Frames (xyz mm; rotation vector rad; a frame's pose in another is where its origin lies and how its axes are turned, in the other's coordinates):
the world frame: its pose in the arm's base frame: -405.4 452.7 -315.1 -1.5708 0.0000 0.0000
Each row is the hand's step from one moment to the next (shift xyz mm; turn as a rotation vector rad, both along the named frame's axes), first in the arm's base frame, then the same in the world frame.
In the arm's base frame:
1: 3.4 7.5 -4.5 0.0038 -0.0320 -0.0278
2: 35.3 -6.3 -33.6 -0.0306 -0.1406 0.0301
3: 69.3 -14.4 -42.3 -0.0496 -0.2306 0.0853
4: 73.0 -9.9 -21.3 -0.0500 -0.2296 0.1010
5: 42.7 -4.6 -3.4 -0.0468 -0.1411 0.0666
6: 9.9 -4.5 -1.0 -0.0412 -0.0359 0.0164
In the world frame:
1: 3.4 4.5 7.5 0.0038 0.0278 -0.0320
2: 35.3 33.6 -6.3 -0.0306 -0.0301 -0.1406
3: 69.3 42.3 -14.4 -0.0496 -0.0853 -0.2306
4: 73.0 21.3 -9.9 -0.0500 -0.1010 -0.2296
5: 42.7 3.4 -4.6 -0.0468 -0.0666 -0.1411
6: 9.9 1.0 -4.5 -0.0412 -0.0164 -0.0359

